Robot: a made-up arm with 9 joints.
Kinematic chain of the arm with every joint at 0, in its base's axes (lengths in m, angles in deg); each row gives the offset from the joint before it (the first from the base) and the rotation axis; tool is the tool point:
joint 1: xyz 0 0 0.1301 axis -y
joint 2: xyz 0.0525 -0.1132 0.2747 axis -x
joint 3: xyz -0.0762 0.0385 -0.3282 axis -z
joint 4: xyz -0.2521 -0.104 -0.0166 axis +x
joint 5: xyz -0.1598 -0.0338 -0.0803 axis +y
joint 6: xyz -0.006 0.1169 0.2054 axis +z
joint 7: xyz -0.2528 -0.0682 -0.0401 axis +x
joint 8: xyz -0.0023 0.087 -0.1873 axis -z
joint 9: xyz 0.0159 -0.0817 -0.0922 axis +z
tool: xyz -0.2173 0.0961 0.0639
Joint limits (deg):
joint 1: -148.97..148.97
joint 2: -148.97..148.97
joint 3: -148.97..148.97
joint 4: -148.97..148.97
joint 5: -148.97..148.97
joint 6: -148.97..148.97
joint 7: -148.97..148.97
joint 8: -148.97..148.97
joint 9: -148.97..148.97
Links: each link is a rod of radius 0.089 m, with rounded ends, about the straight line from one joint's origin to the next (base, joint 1, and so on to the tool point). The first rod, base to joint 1, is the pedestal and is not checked.
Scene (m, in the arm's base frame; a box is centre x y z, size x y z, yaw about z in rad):
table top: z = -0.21
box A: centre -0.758 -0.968 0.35 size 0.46 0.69 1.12 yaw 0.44
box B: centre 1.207 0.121 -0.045 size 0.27 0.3 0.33 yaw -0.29
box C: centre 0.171 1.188 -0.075 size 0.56 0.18 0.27 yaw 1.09
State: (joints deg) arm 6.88 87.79 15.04 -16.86 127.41 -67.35 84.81 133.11 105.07
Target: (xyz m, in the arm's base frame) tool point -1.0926 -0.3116 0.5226
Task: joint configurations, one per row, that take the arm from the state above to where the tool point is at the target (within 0.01 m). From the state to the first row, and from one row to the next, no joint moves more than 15 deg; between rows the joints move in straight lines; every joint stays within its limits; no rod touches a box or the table.
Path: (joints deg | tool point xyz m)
1: -3.27 97.99 0.39 -11.00 126.48 -71.99 80.22 135.75 103.06 | -0.0940 -0.9998 0.1025
2: -13.43 108.18 -14.25 -5.13 125.56 -76.64 75.62 138.40 101.05 | -0.1976 -1.0262 0.3222
3: -23.58 118.38 -28.90 0.73 124.63 -81.28 71.03 141.04 99.04 | -0.1969 -0.9909 0.6082
4: -33.74 128.58 -43.54 6.60 123.70 -85.93 66.44 143.68 97.02 | -0.0671 -0.8767 0.8898
5: -43.89 138.77 -58.19 12.46 122.78 -90.57 61.85 146.33 95.01 | 0.1732 -0.6822 1.0876
6: -54.04 148.97 -72.83 18.32 121.85 -95.22 57.25 148.97 93.00 | 0.4661 -0.4243 1.1418
7: -40.72 148.97 -70.23 17.89 126.37 -95.23 55.95 144.34 96.42 | 0.1805 -0.4047 1.2580
8: -27.39 148.97 -67.63 17.45 130.89 -95.24 54.66 139.70 99.84 | -0.1345 -0.3836 1.2854
9: -14.06 148.97 -65.02 17.01 135.41 -95.25 53.36 135.07 103.26 | -0.4489 -0.3624 1.2167
10: -0.74 148.97 -62.42 16.57 139.93 -95.26 52.06 130.44 106.68 | -0.7314 -0.3425 1.0556
11: 12.59 148.97 -59.82 16.13 144.45 -95.28 50.76 125.81 110.10 | -0.9535 -0.3251 0.8163
12: 25.92 148.97 -57.22 15.70 148.97 -95.29 49.47 121.17 113.51 | -1.0926 -0.3115 0.5225

